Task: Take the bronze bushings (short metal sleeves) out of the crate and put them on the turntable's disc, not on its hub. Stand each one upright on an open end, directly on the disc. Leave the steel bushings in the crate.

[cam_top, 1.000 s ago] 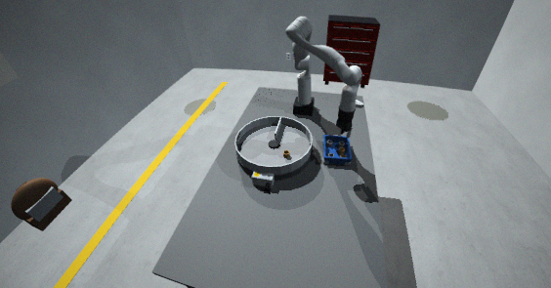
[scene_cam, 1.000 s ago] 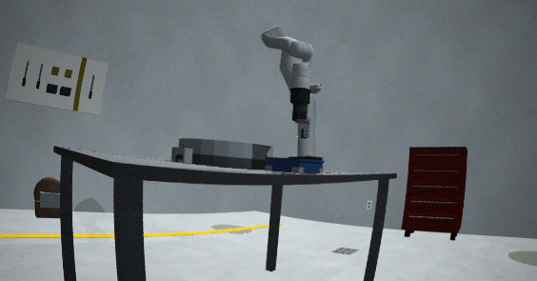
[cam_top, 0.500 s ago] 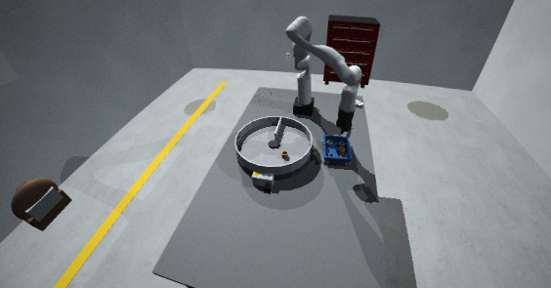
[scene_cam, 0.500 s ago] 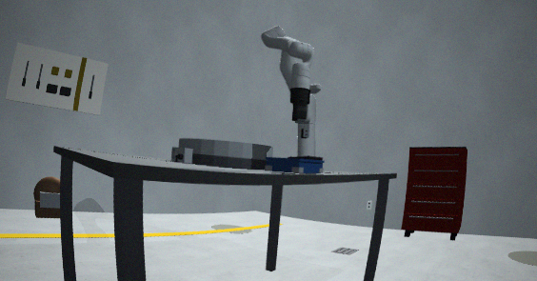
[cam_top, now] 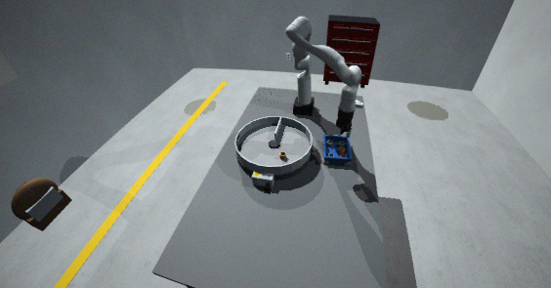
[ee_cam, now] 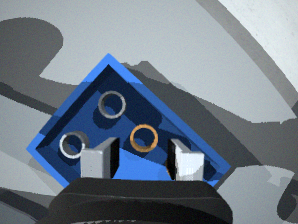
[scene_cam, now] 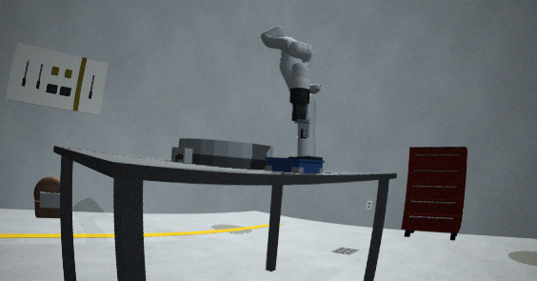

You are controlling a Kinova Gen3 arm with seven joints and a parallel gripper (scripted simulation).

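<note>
Now: hand 10 mm short of the blue crate, 30 mm to the left of it and 120 mm above it. From my hand the other things lie so: turntable: 90 mm ahead, 370 mm to the right, 100 mm below.
</note>
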